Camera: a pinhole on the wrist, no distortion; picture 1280 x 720 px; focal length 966.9 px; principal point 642.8 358.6 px. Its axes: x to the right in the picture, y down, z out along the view. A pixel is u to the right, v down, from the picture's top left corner.
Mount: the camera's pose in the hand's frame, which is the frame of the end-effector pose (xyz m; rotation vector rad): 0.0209 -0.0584 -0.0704 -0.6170 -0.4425 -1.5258
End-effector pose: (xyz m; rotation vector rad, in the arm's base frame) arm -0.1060 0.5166 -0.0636 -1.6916 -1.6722 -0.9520
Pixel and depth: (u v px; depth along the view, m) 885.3 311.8 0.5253
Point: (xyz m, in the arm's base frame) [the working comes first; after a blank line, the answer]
In the camera's frame: 0.1317 -0.0254 0.5253

0.0975 0.8803 -0.2506
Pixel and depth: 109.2 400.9 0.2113
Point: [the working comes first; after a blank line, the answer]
In the camera's frame: -0.1166 0.0092 0.2113

0.0568 0.5539 -0.0197
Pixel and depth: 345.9 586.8 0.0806
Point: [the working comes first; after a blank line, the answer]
In the camera's frame: -0.0247 0.0190 0.0806

-0.1001 0.5241 -0.0091
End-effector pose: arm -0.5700 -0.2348 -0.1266 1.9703 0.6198 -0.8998
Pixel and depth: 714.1 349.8 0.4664
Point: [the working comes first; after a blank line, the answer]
In the camera's frame: 0.0344 -0.0042 0.4664

-0.4951 -0.6017 -0.1936
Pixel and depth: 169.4 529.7 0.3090
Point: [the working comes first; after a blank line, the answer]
In the camera's frame: -0.1513 0.0547 0.3090

-0.3540 -0.4118 -0.1116
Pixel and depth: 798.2 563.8 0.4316
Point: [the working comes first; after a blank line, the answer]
In the camera's frame: 0.0694 0.0916 0.4316

-0.4715 -0.5544 -0.2875
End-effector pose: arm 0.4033 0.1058 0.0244 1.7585 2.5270 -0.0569
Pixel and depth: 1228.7 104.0 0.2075
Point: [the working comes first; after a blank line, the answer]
In the camera's frame: 0.1257 -0.0546 0.2075

0.3887 0.0778 -0.1488
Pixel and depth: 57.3 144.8 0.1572
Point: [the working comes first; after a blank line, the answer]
In the camera's frame: -0.0952 -0.0348 0.1572

0.5109 0.1484 0.0295
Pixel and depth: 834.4 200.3 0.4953
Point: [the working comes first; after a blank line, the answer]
In the camera's frame: 0.0981 -0.0811 0.4953

0.5828 0.1389 -0.3559
